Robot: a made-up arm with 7 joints.
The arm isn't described. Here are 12 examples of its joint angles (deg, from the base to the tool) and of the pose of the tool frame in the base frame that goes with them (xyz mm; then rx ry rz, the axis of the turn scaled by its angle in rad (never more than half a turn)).
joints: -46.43 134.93 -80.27 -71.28 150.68 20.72 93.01
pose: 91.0 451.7 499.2 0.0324 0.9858 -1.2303
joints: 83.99 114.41 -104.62 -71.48 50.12 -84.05 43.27
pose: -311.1 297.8 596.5 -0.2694 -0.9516 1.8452
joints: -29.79 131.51 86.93 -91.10 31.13 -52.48 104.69
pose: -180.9 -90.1 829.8 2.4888 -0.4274 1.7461
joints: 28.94 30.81 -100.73 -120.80 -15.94 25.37 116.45
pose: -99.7 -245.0 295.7 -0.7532 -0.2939 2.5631
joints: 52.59 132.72 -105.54 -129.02 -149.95 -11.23 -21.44
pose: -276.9 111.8 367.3 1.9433 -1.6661 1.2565
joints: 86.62 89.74 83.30 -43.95 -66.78 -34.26 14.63
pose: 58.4 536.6 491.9 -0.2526 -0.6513 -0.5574
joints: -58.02 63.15 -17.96 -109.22 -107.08 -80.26 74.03
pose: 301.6 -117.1 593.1 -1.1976 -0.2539 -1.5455
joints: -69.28 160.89 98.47 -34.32 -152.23 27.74 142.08
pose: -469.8 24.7 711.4 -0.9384 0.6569 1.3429
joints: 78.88 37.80 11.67 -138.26 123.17 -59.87 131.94
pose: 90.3 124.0 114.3 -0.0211 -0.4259 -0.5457
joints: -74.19 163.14 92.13 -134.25 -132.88 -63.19 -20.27
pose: -161.8 -314.1 419.6 2.5026 0.0435 0.7168
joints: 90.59 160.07 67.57 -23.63 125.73 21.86 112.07
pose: 433.5 304.0 390.6 0.3241 1.1131 -1.5716
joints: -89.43 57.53 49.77 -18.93 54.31 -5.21 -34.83
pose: 363.2 292.0 687.1 0.8499 1.7612 -0.2854
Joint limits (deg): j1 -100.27..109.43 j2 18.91..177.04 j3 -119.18..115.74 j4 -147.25..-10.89 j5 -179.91..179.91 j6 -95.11..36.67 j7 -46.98..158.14
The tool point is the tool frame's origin. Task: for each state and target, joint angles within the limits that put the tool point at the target. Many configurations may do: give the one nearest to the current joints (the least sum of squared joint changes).
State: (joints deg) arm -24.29 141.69 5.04 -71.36 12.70 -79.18 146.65
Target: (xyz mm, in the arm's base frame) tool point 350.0 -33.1 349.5
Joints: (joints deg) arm 19.18 158.38 13.36 -120.09 7.45 -82.42 149.95
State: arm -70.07 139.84 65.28 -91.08 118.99 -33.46 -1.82
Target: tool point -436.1 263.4 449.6
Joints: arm -100.27 116.84 100.34 -74.02 120.34 -35.18 0.20
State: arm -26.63 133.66 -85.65 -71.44 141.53 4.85 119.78
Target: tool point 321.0 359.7 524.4
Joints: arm -56.12 100.90 -47.31 -59.37 138.24 -1.29 119.44
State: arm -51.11 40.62 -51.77 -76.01 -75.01 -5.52 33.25
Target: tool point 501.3 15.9 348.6
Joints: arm -64.27 33.76 -32.88 -36.14 -76.48 -18.40 21.25
